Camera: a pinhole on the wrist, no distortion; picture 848 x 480 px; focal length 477.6 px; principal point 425.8 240.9 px. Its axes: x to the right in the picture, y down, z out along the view. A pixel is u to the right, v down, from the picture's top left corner.
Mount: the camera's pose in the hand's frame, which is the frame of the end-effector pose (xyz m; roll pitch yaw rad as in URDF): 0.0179 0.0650 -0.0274 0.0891 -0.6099 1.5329
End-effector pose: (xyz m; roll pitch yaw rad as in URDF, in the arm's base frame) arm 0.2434 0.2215 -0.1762 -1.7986 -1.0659 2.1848
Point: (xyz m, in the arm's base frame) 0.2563 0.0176 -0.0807
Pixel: 49.8 299.7
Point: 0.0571 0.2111 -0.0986
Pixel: 597.7 37.3
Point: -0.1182 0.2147 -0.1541
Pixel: 820.1 115.7
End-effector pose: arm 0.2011 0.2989 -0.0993 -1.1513 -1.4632 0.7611
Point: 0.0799 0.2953 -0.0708
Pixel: 383.7 269.8
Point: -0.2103 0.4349 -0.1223
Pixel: 634.5 350.6
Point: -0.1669 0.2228 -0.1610
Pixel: 390.9 401.6
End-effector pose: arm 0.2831 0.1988 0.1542 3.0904 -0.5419 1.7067
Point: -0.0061 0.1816 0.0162
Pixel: 101.6 368.7
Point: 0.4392 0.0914 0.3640
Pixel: behind the camera
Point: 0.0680 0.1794 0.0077
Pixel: 162.4 410.9
